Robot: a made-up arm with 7 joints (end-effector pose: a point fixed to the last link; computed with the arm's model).
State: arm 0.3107 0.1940 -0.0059 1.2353 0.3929 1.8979 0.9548
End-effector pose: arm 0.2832 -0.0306 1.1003 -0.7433 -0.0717 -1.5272
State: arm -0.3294 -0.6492 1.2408 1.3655 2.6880 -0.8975 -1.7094
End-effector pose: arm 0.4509 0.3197 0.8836 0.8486 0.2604 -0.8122
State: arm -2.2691 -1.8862 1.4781 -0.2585 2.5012 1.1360 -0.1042
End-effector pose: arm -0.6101 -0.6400 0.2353 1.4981 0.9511 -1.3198
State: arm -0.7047 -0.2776 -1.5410 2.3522 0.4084 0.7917 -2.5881
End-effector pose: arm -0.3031 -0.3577 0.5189 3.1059 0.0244 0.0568
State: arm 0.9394 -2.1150 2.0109 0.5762 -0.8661 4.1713 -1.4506
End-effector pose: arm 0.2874 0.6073 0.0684 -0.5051 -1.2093 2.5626
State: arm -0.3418 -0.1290 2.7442 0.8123 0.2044 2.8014 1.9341
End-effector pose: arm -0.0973 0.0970 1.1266 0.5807 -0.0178 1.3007
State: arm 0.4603 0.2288 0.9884 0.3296 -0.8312 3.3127 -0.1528
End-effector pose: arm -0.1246 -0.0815 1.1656 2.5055 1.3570 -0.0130
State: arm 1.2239 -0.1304 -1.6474 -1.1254 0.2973 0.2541 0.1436
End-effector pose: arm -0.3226 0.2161 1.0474 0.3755 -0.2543 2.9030
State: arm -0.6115 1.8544 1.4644 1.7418 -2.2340 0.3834 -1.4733
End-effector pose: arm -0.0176 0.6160 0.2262 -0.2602 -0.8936 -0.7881
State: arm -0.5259 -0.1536 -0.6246 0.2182 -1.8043 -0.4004 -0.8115
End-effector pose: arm 0.1392 -0.1224 1.3377 1.8086 -0.4305 -1.5923
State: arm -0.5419 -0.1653 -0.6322 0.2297 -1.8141 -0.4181 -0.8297
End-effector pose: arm 0.1479 -0.1354 1.3342 1.8045 -0.3975 -1.6260
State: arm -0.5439 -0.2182 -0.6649 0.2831 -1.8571 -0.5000 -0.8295
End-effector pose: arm 0.1944 -0.1843 1.3149 1.7907 -0.3340 -1.7294
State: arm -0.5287 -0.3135 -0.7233 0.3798 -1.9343 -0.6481 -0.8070
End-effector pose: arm 0.2752 -0.2640 1.2669 1.7471 -0.2767 -1.9061
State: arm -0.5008 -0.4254 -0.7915 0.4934 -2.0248 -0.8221 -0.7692
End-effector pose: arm 0.3628 -0.3432 1.1918 1.6778 -0.2867 -2.1059
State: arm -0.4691 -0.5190 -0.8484 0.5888 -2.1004 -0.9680 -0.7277
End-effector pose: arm 0.4299 -0.3952 1.1163 1.6205 -0.3601 -2.2574
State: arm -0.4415 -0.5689 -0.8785 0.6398 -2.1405 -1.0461 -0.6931
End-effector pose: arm 0.4665 -0.4135 1.0723 1.5949 -0.4306 -2.3223
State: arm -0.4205 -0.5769 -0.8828 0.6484 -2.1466 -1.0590 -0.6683
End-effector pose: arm 0.4790 -0.4083 1.0649 1.5914 -0.4615 -2.3158
